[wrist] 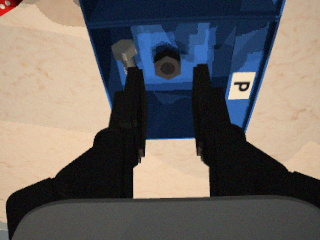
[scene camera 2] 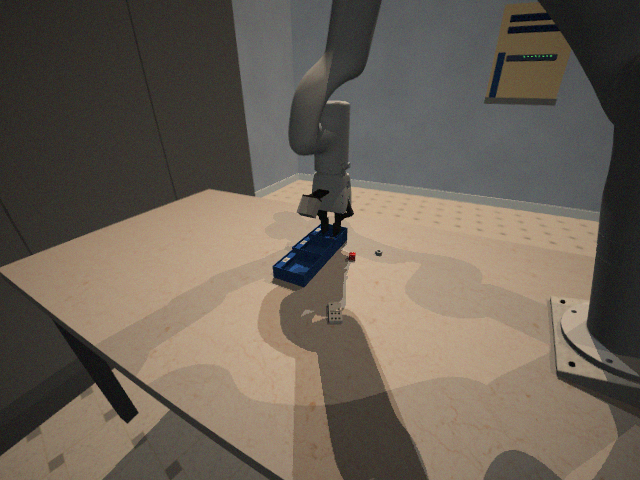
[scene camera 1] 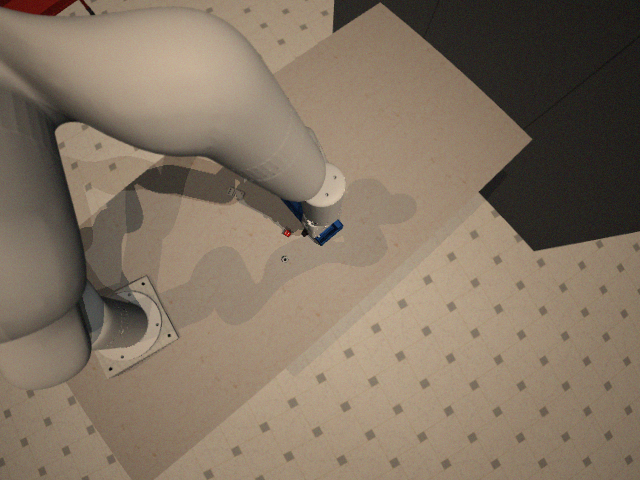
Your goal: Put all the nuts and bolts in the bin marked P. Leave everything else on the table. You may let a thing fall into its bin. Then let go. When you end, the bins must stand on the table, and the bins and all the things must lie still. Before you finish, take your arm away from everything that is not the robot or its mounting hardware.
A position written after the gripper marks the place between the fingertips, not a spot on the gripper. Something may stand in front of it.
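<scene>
Scene camera 2 shows the gripper (scene camera 2: 330, 233) together with a blue bin (scene camera 2: 310, 254). Both the gripper (wrist: 168, 85) and the blue bin (wrist: 197, 40) appear in the wrist view too.
</scene>
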